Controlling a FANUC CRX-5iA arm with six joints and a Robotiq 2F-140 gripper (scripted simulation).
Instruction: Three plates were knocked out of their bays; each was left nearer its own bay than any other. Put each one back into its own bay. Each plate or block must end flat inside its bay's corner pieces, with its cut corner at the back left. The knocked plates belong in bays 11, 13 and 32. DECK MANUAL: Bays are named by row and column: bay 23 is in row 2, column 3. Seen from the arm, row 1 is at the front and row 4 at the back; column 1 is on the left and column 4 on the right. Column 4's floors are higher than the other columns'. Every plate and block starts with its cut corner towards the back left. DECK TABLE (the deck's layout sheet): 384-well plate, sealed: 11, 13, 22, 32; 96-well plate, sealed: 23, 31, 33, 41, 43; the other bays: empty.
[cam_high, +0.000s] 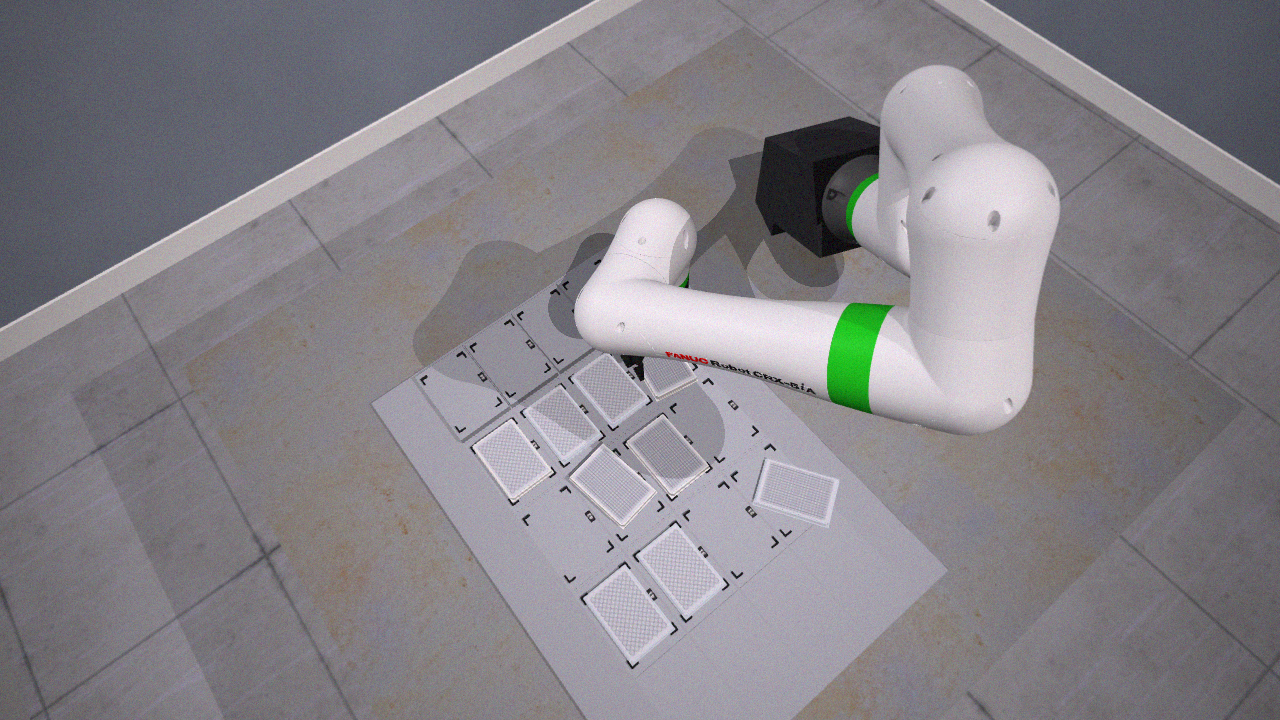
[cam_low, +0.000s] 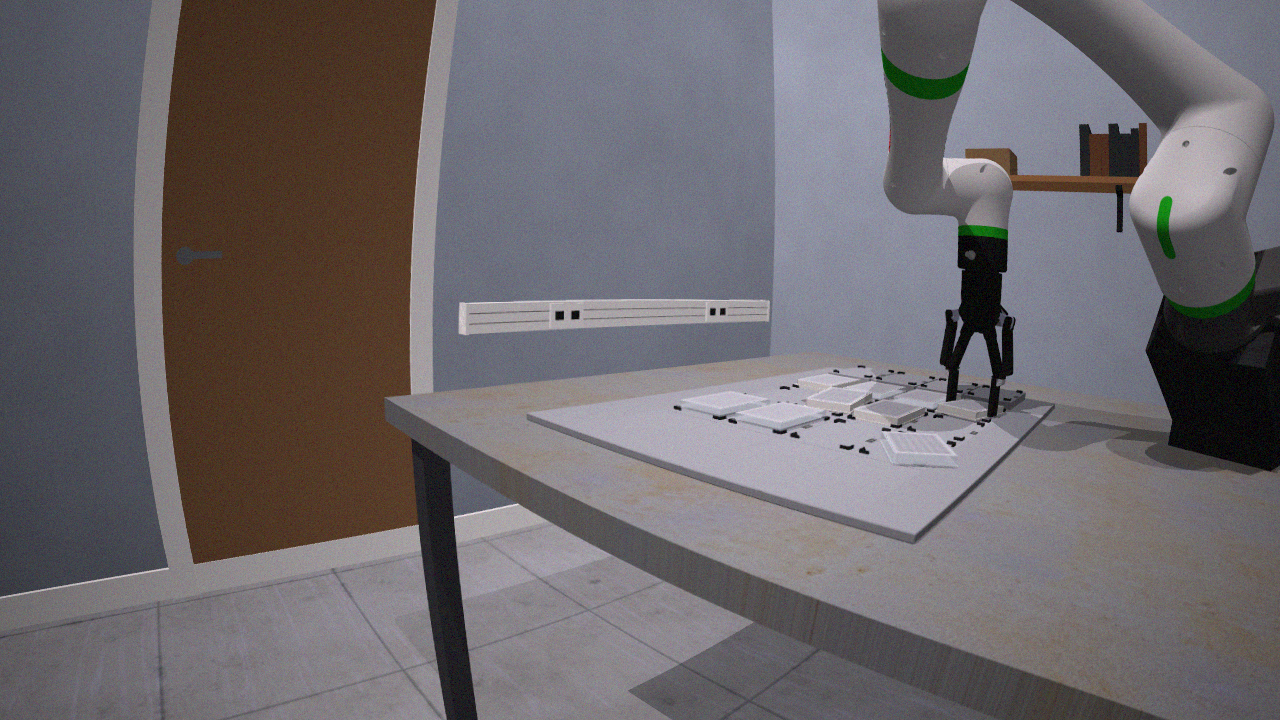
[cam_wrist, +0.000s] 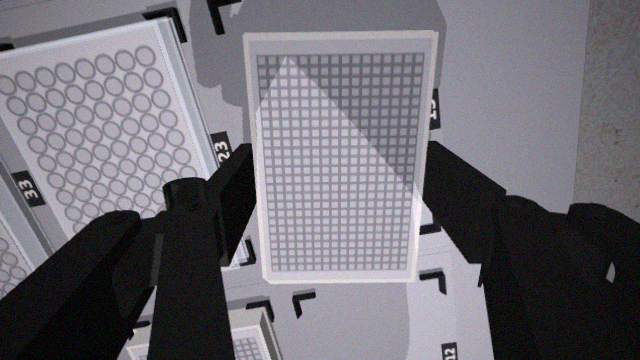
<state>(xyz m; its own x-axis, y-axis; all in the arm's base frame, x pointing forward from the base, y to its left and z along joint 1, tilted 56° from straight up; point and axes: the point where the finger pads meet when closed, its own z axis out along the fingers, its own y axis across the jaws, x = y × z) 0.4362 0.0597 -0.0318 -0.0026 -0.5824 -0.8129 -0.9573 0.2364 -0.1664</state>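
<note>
My hand is 2 cm above the plate.
</note>
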